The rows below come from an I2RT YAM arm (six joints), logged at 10 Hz.
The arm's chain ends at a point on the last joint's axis. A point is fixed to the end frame.
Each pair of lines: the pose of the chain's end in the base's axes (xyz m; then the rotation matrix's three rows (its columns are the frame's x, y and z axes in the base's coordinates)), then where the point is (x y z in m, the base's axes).
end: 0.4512 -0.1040 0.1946; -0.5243 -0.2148 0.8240; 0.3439 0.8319 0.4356; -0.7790 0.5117 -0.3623
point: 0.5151 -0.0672 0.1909
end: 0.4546 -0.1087 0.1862; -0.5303 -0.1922 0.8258; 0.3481 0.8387 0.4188; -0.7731 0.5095 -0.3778
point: 0.5191 -0.0731 0.1813
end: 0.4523 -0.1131 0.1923; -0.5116 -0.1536 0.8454; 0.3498 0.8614 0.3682; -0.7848 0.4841 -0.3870
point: 0.5184 -0.0807 0.1866
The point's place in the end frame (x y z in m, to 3 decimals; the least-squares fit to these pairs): -0.018 0.015 0.070
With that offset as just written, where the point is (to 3 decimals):
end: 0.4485 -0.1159 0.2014; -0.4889 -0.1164 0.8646; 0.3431 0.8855 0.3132; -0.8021 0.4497 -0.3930
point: 0.516 -0.087 0.195
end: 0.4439 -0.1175 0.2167; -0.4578 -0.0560 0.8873; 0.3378 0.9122 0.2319; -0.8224 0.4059 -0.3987
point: 0.513 -0.094 0.210
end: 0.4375 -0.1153 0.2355; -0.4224 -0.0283 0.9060; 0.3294 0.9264 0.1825; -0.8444 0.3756 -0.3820
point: 0.508 -0.095 0.230
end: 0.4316 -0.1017 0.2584; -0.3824 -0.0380 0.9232; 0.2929 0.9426 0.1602; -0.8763 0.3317 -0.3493
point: 0.503 -0.082 0.255
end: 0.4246 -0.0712 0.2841; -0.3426 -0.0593 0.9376; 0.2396 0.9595 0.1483; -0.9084 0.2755 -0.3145
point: 0.496 -0.051 0.283
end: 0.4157 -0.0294 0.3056; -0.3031 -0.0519 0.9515; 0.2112 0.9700 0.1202; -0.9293 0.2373 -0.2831
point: 0.487 -0.010 0.306
